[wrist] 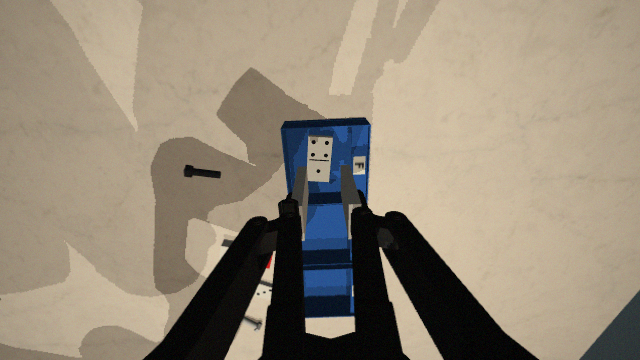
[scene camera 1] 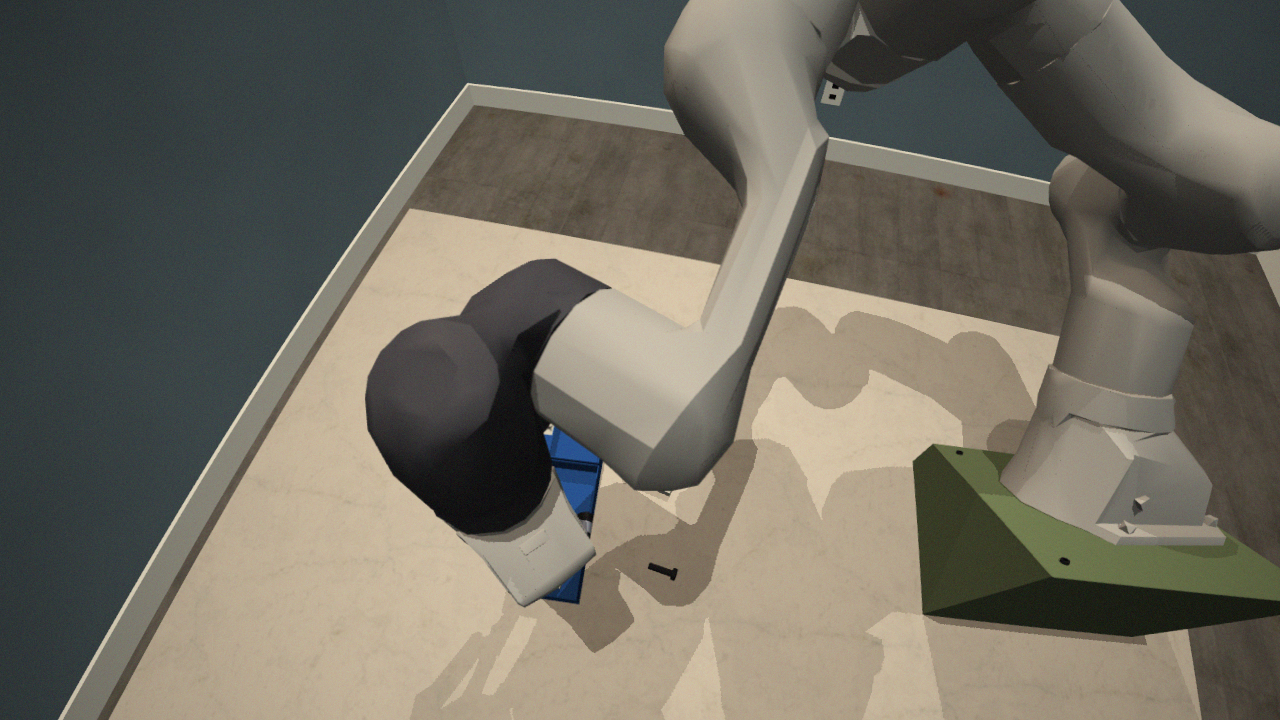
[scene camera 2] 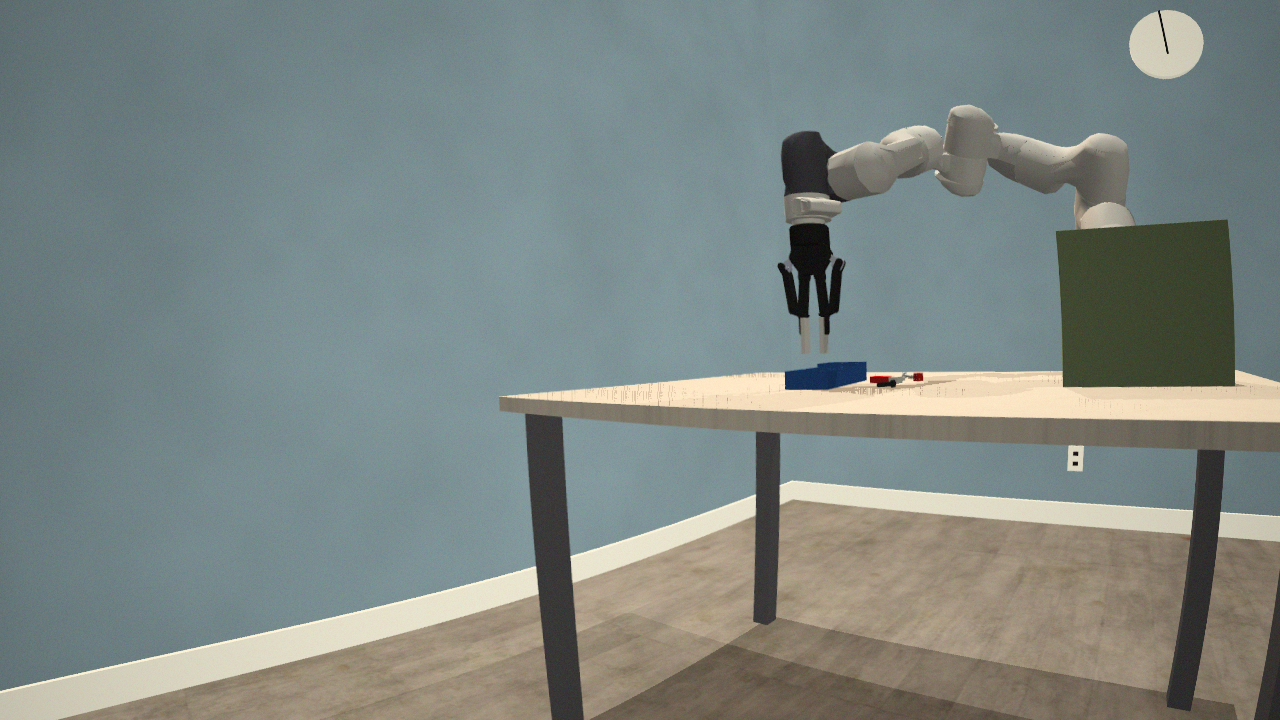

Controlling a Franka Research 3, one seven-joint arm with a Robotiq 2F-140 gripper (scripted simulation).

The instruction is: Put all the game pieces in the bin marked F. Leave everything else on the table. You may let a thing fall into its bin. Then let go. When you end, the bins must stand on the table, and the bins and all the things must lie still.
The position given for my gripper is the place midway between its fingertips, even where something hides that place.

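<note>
A bin (scene camera 1: 577,477) is visible; further views show the bin (scene camera 2: 825,376) and (wrist: 327,259). A white domino (wrist: 319,146) is present. My gripper (scene camera 2: 815,353) is also seen by the wrist camera (wrist: 324,179).
</note>
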